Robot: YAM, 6 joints.
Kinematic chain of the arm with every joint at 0, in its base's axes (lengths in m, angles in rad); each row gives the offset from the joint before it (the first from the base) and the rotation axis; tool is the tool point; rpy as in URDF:
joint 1: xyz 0 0 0.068 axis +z
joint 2: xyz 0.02 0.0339 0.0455 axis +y
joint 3: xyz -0.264 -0.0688 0 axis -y
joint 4: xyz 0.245 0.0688 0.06 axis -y
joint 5: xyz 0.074 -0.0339 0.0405 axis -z
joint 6: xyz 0.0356 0 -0.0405 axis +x
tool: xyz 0 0 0 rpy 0 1.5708 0
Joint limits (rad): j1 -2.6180..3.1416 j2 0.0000..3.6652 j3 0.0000..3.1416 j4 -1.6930..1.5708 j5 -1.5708..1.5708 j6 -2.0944..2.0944
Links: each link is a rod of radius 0.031 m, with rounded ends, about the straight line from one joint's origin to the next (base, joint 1, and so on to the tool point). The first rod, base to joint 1, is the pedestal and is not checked.
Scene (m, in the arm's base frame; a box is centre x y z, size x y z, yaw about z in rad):
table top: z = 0
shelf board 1: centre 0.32 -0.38 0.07 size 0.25 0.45 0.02 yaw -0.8
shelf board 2: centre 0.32 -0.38 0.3 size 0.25 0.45 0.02 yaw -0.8
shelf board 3: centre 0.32 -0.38 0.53 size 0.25 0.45 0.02 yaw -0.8
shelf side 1: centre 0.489 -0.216 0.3 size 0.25 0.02 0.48 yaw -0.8
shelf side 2: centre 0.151 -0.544 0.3 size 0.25 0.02 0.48 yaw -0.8
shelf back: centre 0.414 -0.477 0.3 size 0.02 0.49 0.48 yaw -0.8
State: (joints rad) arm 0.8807 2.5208 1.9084 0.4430 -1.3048 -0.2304
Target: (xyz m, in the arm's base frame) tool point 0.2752 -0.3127 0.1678
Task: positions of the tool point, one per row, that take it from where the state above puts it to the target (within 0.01 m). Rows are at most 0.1 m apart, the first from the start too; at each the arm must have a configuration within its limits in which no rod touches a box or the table.
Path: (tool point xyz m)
1: 0.3477 0.3775 0.2144
2: 0.3500 0.3024 0.2555
3: 0.3332 0.2287 0.2825
4: 0.3008 0.1622 0.2942
5: 0.3221 0.0714 0.2659
6: 0.3151 -0.0182 0.2388
7: 0.2825 -0.0976 0.2134
8: 0.2301 -0.1596 0.1896
9: 0.1654 -0.1997 0.1678
10: 0.2191 -0.2600 0.1756
11: 0.2752 -0.3127 0.1678

